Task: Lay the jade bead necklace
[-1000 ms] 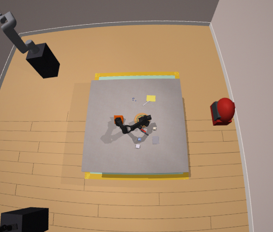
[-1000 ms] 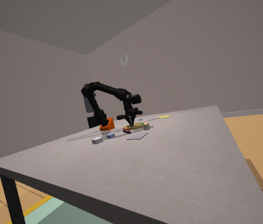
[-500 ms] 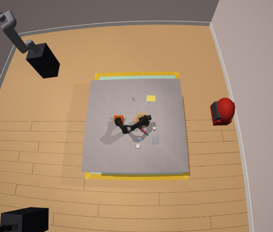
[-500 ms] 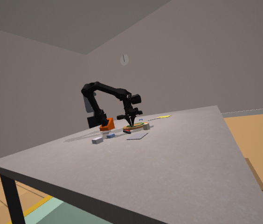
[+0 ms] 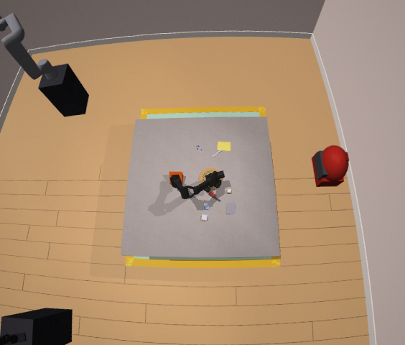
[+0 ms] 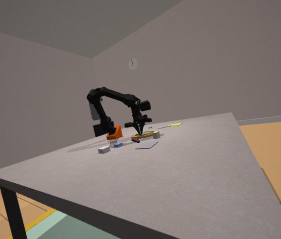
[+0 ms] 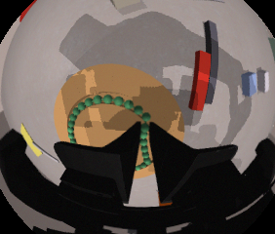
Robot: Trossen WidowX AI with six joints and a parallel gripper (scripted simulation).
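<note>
My gripper tip is 60 mm to the right of the round wooden bead board and 10 mm above it. Also, from my gripper tip: beige cube (140 mm ahead, 70 mm to the right); red-handled tool (10 mm ahead, 100 mm to the right, 10 mm below); blue block (50 mm behind, 190 mm to the right, 10 mm below).
</note>
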